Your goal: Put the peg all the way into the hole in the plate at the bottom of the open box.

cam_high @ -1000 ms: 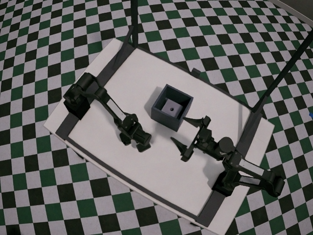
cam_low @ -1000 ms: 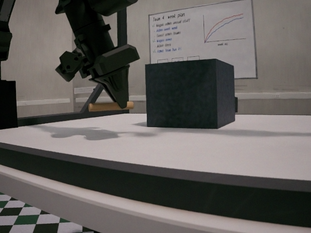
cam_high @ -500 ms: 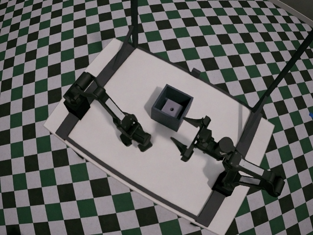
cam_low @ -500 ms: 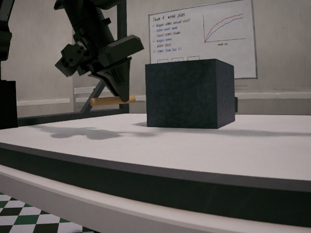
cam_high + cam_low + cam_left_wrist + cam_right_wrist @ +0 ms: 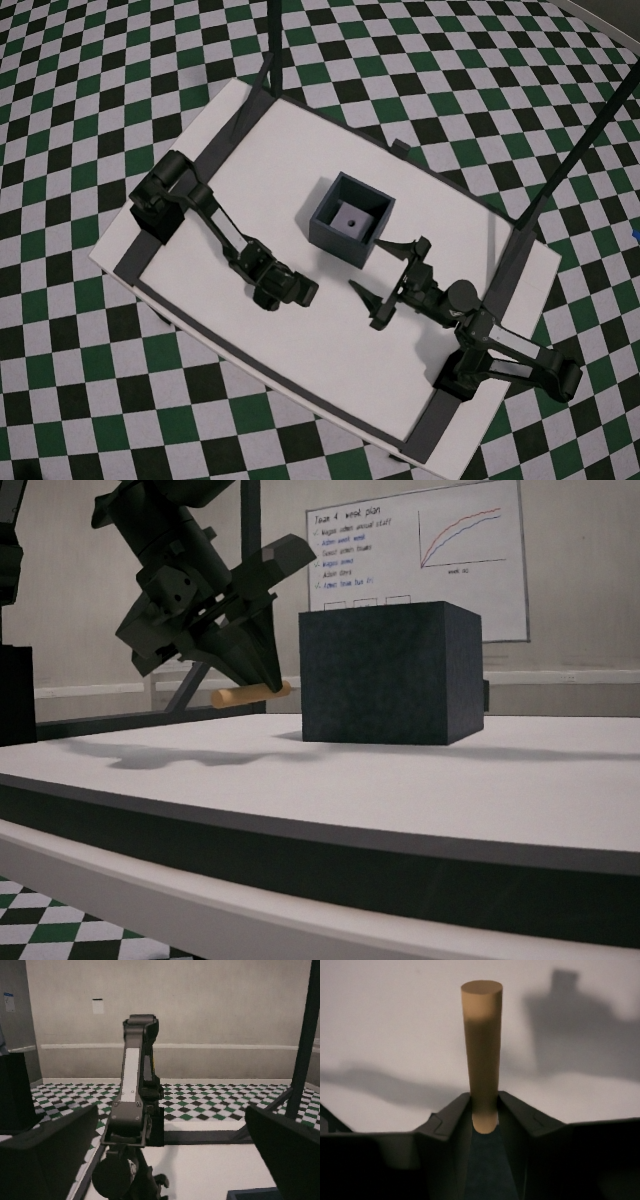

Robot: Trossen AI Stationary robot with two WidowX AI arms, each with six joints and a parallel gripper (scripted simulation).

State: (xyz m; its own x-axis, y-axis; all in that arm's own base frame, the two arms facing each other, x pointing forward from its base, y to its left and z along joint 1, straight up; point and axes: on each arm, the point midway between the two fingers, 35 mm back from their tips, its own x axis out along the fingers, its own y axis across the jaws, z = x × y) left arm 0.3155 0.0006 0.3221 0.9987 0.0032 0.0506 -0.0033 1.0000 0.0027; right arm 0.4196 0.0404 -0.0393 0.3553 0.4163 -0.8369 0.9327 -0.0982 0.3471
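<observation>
Now: right hand 30 mm above the tan peg, 10 mm to the right of it and 10 mm short of it. From my right hand the other things lie so: dark border strip 220 mm ahead, 70 mm below, 30 mm to the left; then pale plate 220 mm behind, 50 mm to the left, 40 mm below.
</observation>
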